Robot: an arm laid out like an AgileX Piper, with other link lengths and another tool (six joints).
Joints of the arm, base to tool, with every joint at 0 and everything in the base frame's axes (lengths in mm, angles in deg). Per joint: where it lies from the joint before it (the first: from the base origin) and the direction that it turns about. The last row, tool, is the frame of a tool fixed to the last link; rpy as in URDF.
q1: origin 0 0 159.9 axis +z
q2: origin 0 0 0 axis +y
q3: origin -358.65 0 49.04 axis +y
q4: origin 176 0 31.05 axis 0.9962 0 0.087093
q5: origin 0 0 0 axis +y
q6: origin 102.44 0 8.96 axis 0.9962 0 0.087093
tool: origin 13.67 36 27.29 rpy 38.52 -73.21 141.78
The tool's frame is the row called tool.
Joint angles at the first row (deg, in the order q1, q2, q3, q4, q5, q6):
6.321 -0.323 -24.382 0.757 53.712 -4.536
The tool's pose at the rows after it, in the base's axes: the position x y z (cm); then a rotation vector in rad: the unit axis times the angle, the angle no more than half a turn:
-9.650 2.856 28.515 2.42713 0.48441 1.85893
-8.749 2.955 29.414 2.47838 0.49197 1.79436
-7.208 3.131 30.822 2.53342 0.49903 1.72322
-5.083 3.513 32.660 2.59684 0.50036 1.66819
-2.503 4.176 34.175 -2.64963 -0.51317 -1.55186
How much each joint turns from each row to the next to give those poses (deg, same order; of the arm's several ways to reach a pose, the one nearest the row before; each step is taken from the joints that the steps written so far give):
0.001 0.776 -0.249 -0.002 -0.429 0.002
-0.001 4.017 -0.325 0.002 -0.626 -0.002
0.001 5.873 -0.413 0.074 -2.119 0.002
-0.001 7.147 -0.820 1.205 -3.285 -0.123
0.135 8.252 -0.851 2.916 -2.502 -1.501

